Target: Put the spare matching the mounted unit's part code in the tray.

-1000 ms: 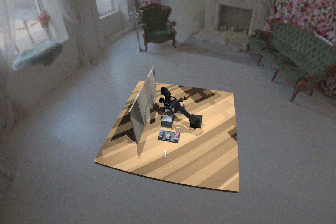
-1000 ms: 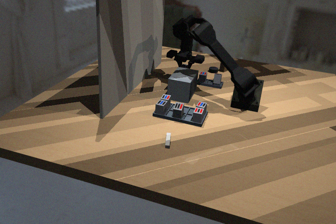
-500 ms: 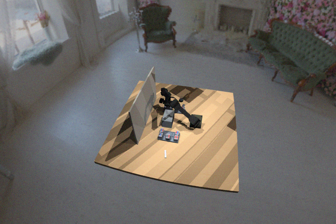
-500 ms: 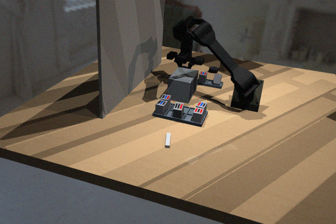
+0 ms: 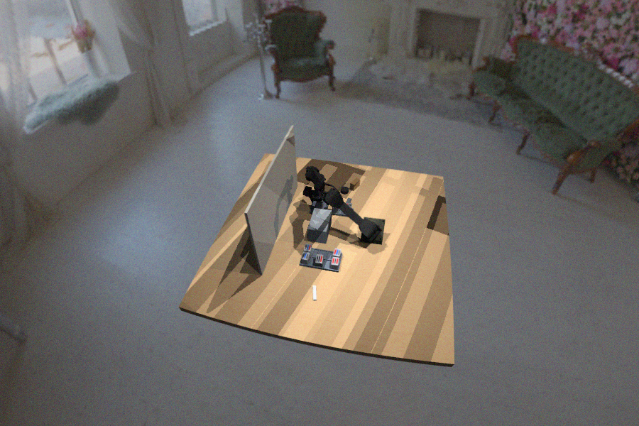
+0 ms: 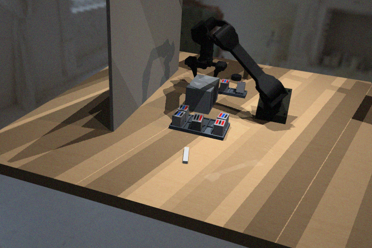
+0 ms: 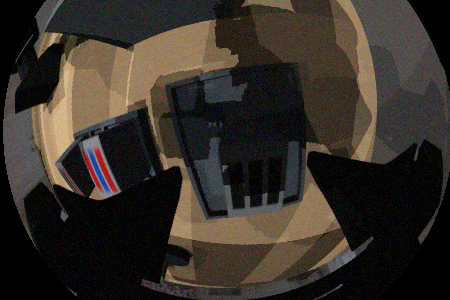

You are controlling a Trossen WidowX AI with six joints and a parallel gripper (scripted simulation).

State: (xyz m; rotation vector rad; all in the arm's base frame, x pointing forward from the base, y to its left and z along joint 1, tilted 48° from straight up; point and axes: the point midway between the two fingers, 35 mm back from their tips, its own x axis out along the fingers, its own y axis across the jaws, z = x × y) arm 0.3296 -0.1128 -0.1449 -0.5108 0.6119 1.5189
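The dark shallow tray lies 30 mm below my gripper tip. Also, from my gripper tip: black disc (170 mm to the right, 120 mm behind, 20 mm below); then holder (140 mm behind, 20 mm below, 10 mm to the left); then grey mounted unit (200 mm to the left, 40 mm behind, 20 mm above).
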